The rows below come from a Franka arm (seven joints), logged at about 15 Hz.
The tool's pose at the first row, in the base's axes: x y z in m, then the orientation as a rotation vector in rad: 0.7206, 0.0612, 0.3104, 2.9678, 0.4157, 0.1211
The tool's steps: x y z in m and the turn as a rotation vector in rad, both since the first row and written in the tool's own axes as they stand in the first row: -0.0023, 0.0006, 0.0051, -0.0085, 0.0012, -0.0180; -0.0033, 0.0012, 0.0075, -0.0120, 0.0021, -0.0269; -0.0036, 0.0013, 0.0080, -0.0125, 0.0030, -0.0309; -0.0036, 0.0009, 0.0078, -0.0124, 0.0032, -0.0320; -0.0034, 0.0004, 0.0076, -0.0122, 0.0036, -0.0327; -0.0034, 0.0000, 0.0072, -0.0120, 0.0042, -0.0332; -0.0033, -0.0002, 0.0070, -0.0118, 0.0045, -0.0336; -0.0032, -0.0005, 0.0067, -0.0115, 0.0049, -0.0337; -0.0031, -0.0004, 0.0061, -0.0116, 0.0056, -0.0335; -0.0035, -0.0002, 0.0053, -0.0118, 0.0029, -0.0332; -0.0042, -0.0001, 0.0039, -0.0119, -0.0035, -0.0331; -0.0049, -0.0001, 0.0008, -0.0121, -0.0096, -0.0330; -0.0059, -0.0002, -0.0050, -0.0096, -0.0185, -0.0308; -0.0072, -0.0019, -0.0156, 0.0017, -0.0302, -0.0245
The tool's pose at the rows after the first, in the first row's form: 0.7191, 0.0593, 0.3053, 2.9550, 0.4408, 0.1224; 0.7185, 0.0582, 0.3030, 2.9494, 0.4534, 0.1234; 0.7183, 0.0579, 0.3025, 2.9479, 0.4593, 0.1243; 0.7182, 0.0583, 0.3026, 2.9477, 0.4609, 0.1245; 0.7182, 0.0589, 0.3028, 2.9477, 0.4620, 0.1250; 0.7181, 0.0593, 0.3031, 2.9478, 0.4629, 0.1258; 0.7181, 0.0596, 0.3033, 2.9479, 0.4635, 0.1262; 0.7181, 0.0599, 0.3035, 2.9482, 0.4638, 0.1267; 0.7181, 0.0599, 0.3041, 2.9482, 0.4636, 0.1278; 0.7177, 0.0597, 0.3049, 2.9480, 0.4628, 0.1238; 0.7169, 0.0596, 0.3063, 2.9475, 0.4618, 0.1144; 0.7160, 0.0598, 0.3093, 2.9469, 0.4608, 0.1054; 0.7144, 0.0604, 0.3149, 2.9493, 0.4570, 0.0920; 0.7116, 0.0630, 0.3251, 2.9611, 0.4484, 0.0732
